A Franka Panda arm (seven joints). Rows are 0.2 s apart.
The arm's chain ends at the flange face. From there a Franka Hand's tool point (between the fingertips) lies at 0.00 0.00 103.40 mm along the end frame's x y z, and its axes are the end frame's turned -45 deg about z.
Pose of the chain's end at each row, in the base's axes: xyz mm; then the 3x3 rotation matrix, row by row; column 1 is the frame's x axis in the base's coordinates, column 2 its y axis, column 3 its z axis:
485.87, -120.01, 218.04; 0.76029, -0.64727, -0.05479; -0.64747, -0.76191, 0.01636; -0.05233, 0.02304, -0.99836
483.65, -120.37, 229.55; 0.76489, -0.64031, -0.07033; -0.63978, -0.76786, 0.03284; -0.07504, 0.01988, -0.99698
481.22, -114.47, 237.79; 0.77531, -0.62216, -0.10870; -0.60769, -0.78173, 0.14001; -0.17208, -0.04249, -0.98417
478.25, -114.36, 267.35; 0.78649, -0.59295, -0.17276; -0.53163, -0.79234, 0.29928; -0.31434, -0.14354, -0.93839
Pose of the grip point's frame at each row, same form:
480.20, -118.32, 114.81; 0.99530, 0.07992, -0.05479; 0.08092, -0.99658, 0.01636; -0.05329, -0.02071, -0.99836
476.38, -116.97, 126.46; 0.99363, 0.08809, -0.07033; 0.09057, -0.99535, 0.03284; -0.06712, -0.03900, -0.99698
469.98, -99.99, 136.03; 0.98816, 0.10829, -0.10870; 0.12306, -0.98247, 0.14001; -0.09163, -0.15172, -0.98417
460.39, -83.41, 170.32; 0.97541, 0.13685, -0.17276; 0.18435, -0.93619, 0.29928; -0.12077, -0.32377, -0.93839

